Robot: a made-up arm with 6 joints. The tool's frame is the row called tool.
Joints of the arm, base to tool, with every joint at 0 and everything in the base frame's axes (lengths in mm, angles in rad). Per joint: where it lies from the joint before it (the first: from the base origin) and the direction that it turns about. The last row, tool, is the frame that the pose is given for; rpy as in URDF.
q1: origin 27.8 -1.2 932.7 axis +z
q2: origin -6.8 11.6 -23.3 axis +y
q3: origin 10 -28 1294.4 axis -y
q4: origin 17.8 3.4 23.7 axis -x
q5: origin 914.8 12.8 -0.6 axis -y
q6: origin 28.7 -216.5 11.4 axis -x
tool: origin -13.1 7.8 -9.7 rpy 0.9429 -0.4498 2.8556
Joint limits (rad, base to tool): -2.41..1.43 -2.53..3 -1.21..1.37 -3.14..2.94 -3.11..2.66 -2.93..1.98
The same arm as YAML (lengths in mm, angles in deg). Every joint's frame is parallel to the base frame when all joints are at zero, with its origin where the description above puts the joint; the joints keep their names.
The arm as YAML. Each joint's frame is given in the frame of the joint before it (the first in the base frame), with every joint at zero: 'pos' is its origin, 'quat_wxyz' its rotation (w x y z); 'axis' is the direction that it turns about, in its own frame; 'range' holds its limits. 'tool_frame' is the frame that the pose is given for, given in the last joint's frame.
length_unit: mm
angle_unit: deg
joints:
  - joint: q1
    pos: [27.8, -1.2, 932.7]
    quat_wxyz: [1.0, 0.0, 0.0, 0.0]
    axis: [0.0, 0.0, 1.0]
    range: [-138.08, 81.93]
  - joint: q2
    pos: [-6.8, 11.6, -23.3]
    quat_wxyz: [1.0, 0.0, 0.0, 0.0]
    axis: [0.0, 1.0, 0.0]
    range: [-144.96, 171.89]
  - joint: q3
    pos: [10.0, -28.0, 1294.4]
    quat_wxyz: [1.0, 0.0, 0.0, 0.0]
    axis: [0.0, -1.0, 0.0]
    range: [-69.33, 78.5]
  - joint: q4
    pos: [17.8, 3.4, 23.7]
    quat_wxyz: [1.0, 0.0, 0.0, 0.0]
    axis: [-1.0, 0.0, 0.0]
    range: [-179.91, 168.45]
  - joint: q5
    pos: [914.8, 12.8, -0.6]
    quat_wxyz: [1.0, 0.0, 0.0, 0.0]
    axis: [0.0, -1.0, 0.0]
    range: [-178.19, 152.41]
  - joint: q6
    pos: [28.7, -216.5, 11.4]
    quat_wxyz: [1.0, 0.0, 0.0, 0.0]
    axis: [-1.0, 0.0, 0.0]
    range: [-167.88, 113.45]
tool_frame:
  pos: [-13.1, 7.8, -9.7]
  quat_wxyz: [0.023514, 0.259748, 0.409908, 0.874044]

